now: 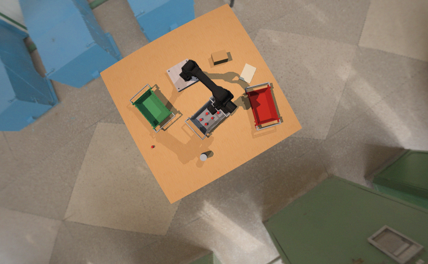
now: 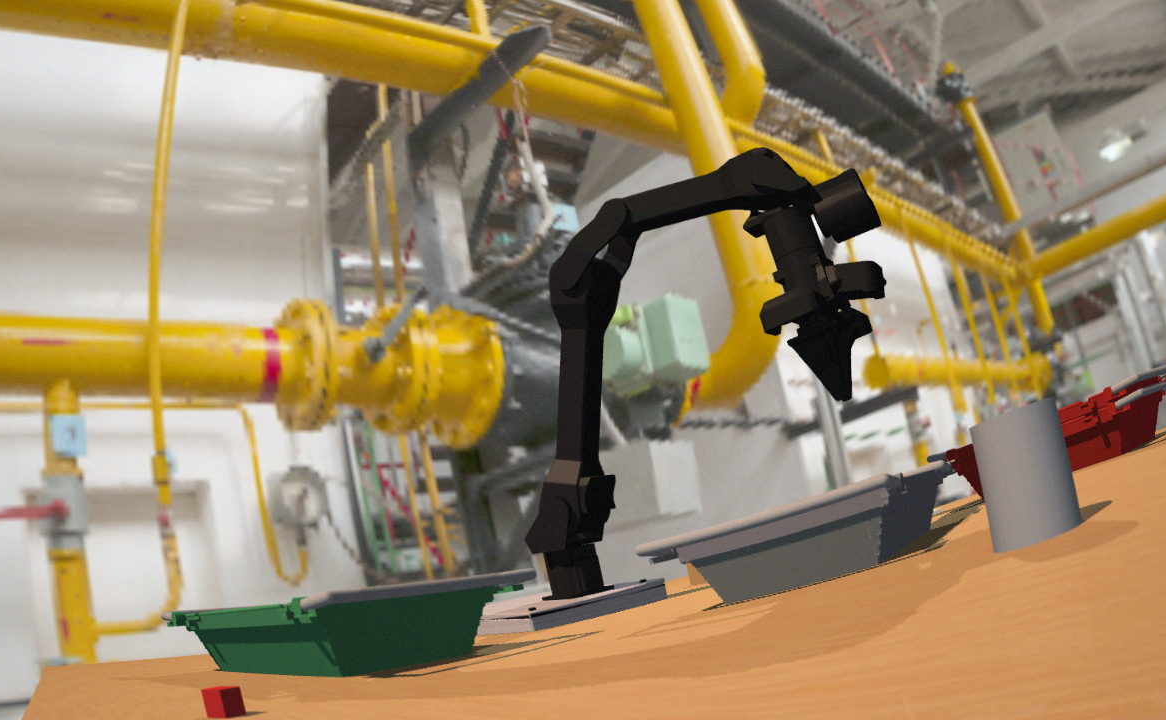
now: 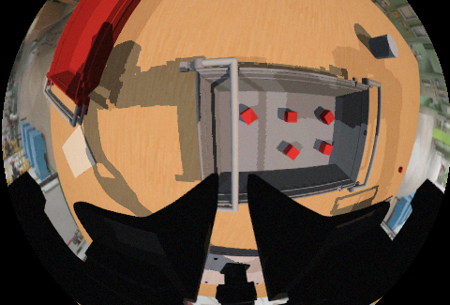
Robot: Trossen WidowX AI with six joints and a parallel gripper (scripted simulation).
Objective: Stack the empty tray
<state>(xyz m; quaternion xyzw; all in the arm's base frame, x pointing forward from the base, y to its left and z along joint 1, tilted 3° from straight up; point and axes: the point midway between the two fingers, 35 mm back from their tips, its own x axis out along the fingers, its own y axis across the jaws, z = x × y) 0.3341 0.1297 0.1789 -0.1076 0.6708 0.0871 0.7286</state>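
The green tray lies 48 cm to the right of my gripper tip, 22 cm behind it and 11 cm below it. From my gripper tip the other things lie so: cardboard box (38 cm behind, 18 cm to the left, 13 cm below); grey cylinder (30 cm ahead, 27 cm to the right, 12 cm below); beige card (35 cm to the left, 17 cm behind, 16 cm below).
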